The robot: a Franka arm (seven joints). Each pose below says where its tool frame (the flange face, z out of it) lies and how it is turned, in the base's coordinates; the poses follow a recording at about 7 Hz.
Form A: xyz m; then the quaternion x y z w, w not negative.
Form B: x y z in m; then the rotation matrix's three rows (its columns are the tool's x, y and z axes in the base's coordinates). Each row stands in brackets. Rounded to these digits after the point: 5 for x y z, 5 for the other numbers.
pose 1, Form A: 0.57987 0.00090 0.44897 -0.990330 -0.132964 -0.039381 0.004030
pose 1, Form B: [0.57987 0.00090 0.44897], [[0.96154 0.26367 0.07693], [0.26304 -0.96461 0.01845], [0.07907 0.00249 -0.99687]]
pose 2, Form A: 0.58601 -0.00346 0.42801 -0.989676 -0.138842 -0.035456 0.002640
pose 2, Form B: [0.58601 -0.00346 0.42801], [[0.95893 0.27500 0.06945], [0.27463 -0.96143 0.01507], [0.07091 0.00462 -0.99747]]
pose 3, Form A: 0.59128 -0.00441 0.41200 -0.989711 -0.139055 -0.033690 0.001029
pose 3, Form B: [0.59128 -0.00441 0.41200], [[0.95906 0.27532 0.06640], [0.27518 -0.96133 0.01141], [0.06697 0.00733 -0.99773]]
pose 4, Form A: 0.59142 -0.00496 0.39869 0.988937 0.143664 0.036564 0.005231
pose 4, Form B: [0.59142 -0.00496 0.39869], [[0.95605 0.28377 0.07382], [0.28453 -0.95867 0.00016], [0.07082 0.02085 -0.99727]]
